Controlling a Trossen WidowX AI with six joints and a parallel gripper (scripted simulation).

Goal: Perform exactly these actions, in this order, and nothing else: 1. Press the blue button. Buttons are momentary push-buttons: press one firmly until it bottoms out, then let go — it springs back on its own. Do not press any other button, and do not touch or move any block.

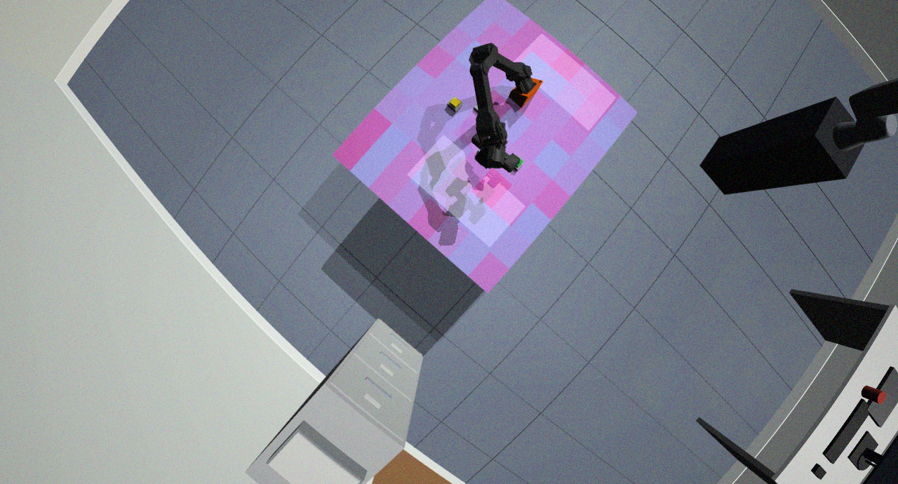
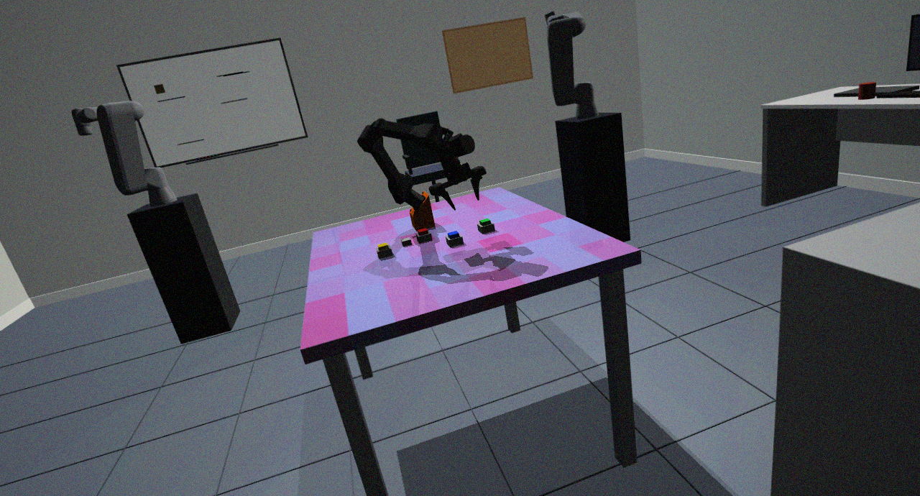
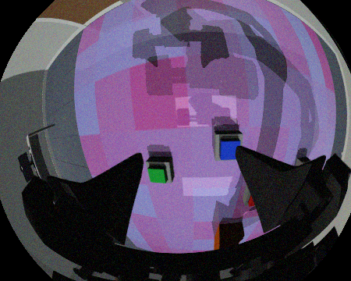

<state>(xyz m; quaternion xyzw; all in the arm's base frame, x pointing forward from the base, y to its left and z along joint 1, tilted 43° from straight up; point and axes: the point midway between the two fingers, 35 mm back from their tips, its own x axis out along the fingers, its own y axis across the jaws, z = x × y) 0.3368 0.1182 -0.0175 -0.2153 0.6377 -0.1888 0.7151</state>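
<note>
Now: gripper tip 100 mm above the blue button, 60 mm to the left of it and 30 mm past it. The rest, counted from my gripper tip: red button (160 mm behind, 140 mm to the right, 100 mm below); then small grey block (200 mm to the right, 160 mm behind, 120 mm below); then green button (100 mm below, 90 mm behind, 70 mm to the left).
</note>
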